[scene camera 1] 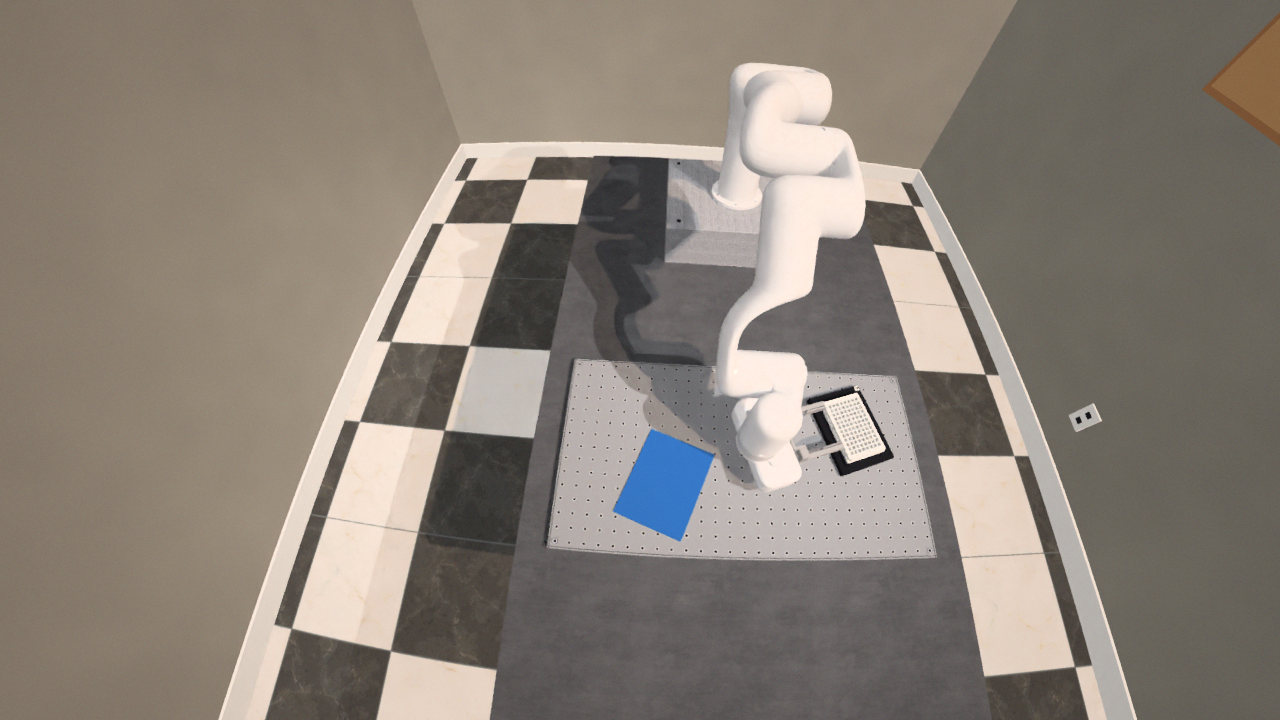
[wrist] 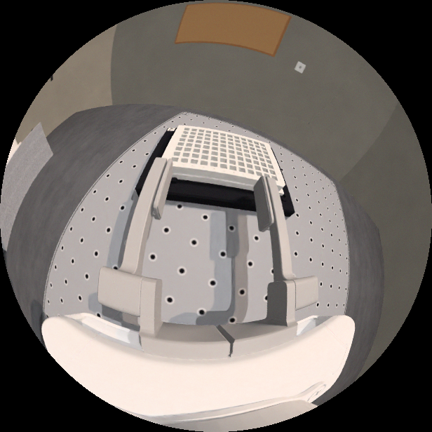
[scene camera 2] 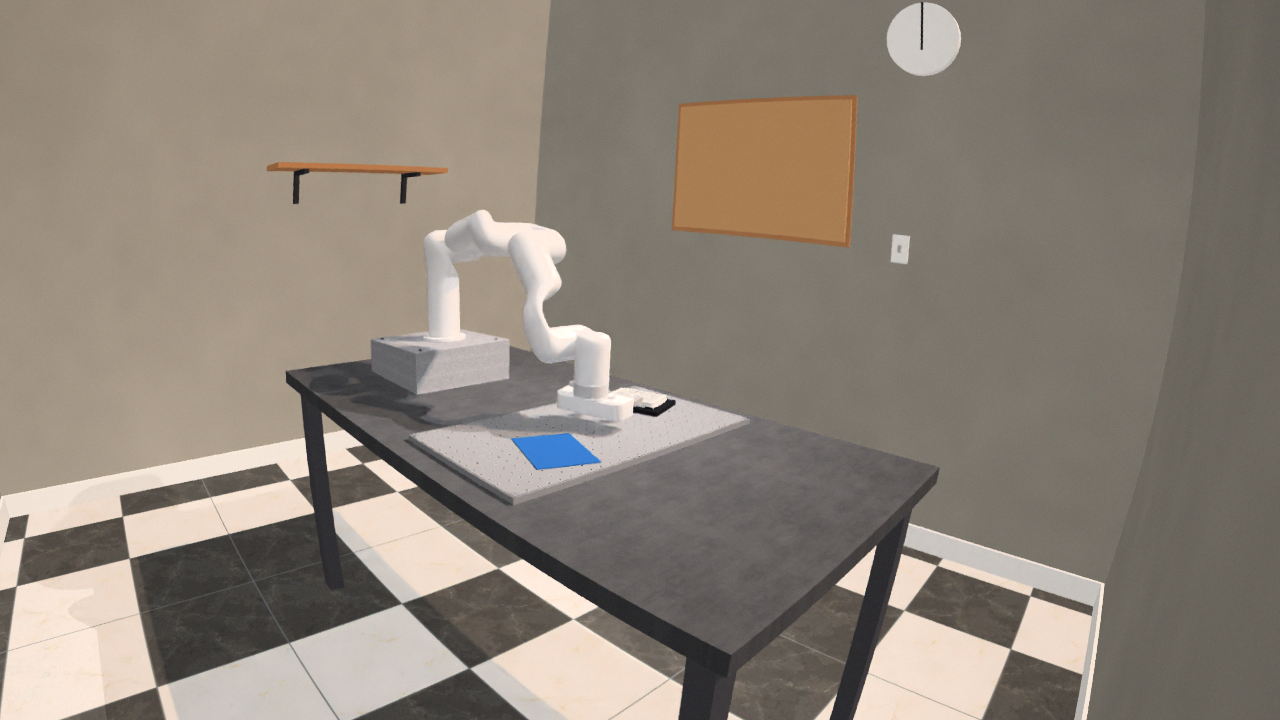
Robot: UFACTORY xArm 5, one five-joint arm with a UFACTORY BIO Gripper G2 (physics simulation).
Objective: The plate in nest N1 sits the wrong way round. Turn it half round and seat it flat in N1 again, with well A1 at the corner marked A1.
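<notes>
The white well plate (scene camera 1: 855, 428) (scene camera 2: 648, 394) (wrist: 220, 149) lies at the black nest N1 (scene camera 1: 866, 464) (scene camera 2: 664, 409) (wrist: 215, 196). The nest's near rim and part of its left rim show beside the plate in the wrist view. The white corner label (scene camera 1: 857, 388) (wrist: 171, 129) shows at the nest's far left there; I cannot read the plate's well marks. My gripper (scene camera 1: 832, 428) (wrist: 215, 170) is shut, with a gap between its fingers and nothing held. Its tips are at the plate's near long side. Whether they touch the plate, and whether the plate lies fully flat, I cannot tell.
The nest is on a grey perforated board (scene camera 1: 760, 539) (scene camera 2: 483, 479) (wrist: 200, 260) on the dark table (scene camera 1: 733, 626) (scene camera 2: 716, 519). A flat blue sheet (scene camera 1: 664, 484) (scene camera 2: 554, 450) lies on the board's other half. The arm's grey base block (scene camera 1: 707, 246) (scene camera 2: 447, 362) stands at the back.
</notes>
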